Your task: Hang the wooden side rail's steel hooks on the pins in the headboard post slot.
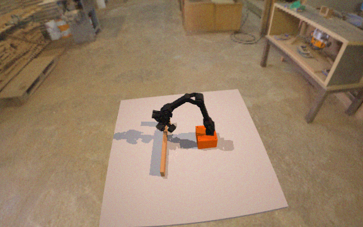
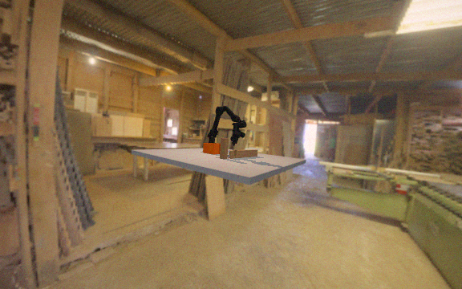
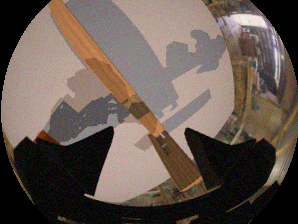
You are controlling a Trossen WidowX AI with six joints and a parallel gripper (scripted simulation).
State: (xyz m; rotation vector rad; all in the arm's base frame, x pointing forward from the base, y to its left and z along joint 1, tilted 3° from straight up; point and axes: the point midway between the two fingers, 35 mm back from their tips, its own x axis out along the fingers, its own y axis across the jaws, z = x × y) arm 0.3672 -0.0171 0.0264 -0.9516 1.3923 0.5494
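Right now the upright headboard post is 13 cm to the right of my gripper tip and 4 cm below it.
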